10 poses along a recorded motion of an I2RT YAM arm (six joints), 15 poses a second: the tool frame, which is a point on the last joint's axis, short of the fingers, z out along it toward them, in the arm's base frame.
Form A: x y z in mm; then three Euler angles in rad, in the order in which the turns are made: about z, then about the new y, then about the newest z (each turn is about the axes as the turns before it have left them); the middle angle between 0 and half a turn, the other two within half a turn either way.
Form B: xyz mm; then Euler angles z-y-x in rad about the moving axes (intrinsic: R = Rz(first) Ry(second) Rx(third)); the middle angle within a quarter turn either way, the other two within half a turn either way. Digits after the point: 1 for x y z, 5 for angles.
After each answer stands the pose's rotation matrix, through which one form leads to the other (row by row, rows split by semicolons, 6 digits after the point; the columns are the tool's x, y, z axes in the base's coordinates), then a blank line. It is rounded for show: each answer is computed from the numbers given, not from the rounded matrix.
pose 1, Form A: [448.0 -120.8 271.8 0.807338 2.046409 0.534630]
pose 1, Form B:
[448.0 -120.8 271.8 3.03635 0.87097 2.36159]
-0.640518 -0.460326 0.614685; 0.067659 0.763490 0.642266; -0.764957 0.452972 -0.457883

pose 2, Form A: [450.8 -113.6 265.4 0.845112 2.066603 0.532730]
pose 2, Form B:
[450.8 -113.6 265.4 3.09484 0.85977 2.38763]
-0.651895 -0.484032 0.583735; 0.030498 0.752427 0.657970; -0.757696 0.446730 -0.475741

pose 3, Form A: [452.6 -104.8 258.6 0.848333 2.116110 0.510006]
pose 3, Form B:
[452.6 -104.8 258.6 -3.11637 0.84228 2.46400]
-0.665551 -0.487279 0.565332; -0.016787 0.767042 0.641377; -0.746163 0.417379 -0.518686

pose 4, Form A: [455.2 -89.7 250.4 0.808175 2.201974 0.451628]
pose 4, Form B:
[455.2 -89.7 250.4 -3.02144 0.81305 2.60331]
-0.682329 -0.472624 0.557721; -0.082383 0.807762 0.583724; -0.726388 0.352345 -0.590096

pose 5, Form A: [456.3 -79.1 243.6 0.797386 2.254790 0.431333]
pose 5, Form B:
[456.3 -79.1 243.6 -2.97370 0.78111 2.66776]
-0.700148 -0.465443 0.541438; -0.118665 0.823628 0.554577; -0.704067 0.324037 -0.631893

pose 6, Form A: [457.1 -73.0 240.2 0.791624 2.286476 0.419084]
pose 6, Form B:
[457.1 -73.0 240.2 -2.94642 0.76058 2.70385]
-0.710682 -0.462309 0.530284; -0.140493 0.831847 0.536928; -0.689342 0.307084 -0.656130

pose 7, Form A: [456.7 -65.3 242.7 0.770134 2.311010 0.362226]
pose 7, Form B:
[456.7 -65.3 242.7 -2.88336 0.76206 2.77154]
-0.699428 -0.479499 0.529982; -0.184737 0.837634 0.514045; -0.690415 0.261630 -0.674446

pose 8, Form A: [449.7 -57.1 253.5 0.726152 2.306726 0.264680]
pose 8, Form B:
[449.7 -57.1 253.5 -2.79919 0.79719 2.86039]
-0.658160 -0.509567 0.554226; -0.234596 0.838298 0.492159; -0.715395 0.193900 -0.671277

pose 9, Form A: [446.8 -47.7 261.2 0.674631 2.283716 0.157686]
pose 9, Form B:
[446.8 -47.7 261.2 -2.70545 0.84364 2.96193]
-0.602516 -0.536652 0.590744; -0.280821 0.835400 0.472489; -0.747070 0.118789 -0.654045

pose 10, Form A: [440.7 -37.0 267.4 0.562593 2.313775 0.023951]
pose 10, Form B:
[440.7 -37.0 267.4 -2.61440 0.82751 3.11553]
-0.584831 -0.519524 0.622950; -0.340463 0.854274 0.392812; -0.736246 0.017637 -0.676485

